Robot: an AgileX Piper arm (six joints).
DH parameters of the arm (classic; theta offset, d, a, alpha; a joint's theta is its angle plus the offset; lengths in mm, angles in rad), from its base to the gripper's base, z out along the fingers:
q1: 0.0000 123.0 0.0 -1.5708
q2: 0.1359 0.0 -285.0 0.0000
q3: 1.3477 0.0 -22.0 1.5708
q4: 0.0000 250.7 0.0 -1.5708
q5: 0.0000 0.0 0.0 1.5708
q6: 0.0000 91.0 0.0 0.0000
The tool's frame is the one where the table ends.
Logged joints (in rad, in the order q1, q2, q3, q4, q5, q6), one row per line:
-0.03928, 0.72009, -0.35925, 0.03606, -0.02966, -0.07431
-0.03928, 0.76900, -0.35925, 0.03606, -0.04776, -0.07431
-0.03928, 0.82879, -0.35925, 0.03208, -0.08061, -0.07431
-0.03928, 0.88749, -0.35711, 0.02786, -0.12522, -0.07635
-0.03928, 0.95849, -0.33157, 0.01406, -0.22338, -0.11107
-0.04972, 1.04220, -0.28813, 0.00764, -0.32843, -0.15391
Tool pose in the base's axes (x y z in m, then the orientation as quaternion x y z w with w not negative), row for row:
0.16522, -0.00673, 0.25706, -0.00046, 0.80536, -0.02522, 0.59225
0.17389, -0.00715, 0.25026, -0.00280, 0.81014, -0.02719, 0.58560
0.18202, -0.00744, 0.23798, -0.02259, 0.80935, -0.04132, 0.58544
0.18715, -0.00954, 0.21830, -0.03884, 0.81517, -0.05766, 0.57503
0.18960, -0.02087, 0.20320, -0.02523, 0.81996, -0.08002, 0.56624
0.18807, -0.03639, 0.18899, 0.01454, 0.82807, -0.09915, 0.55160
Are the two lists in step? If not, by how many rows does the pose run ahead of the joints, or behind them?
The pose runs 2 rows ahead of the joints: the pose in row i belongs to the joints in row i + 2.
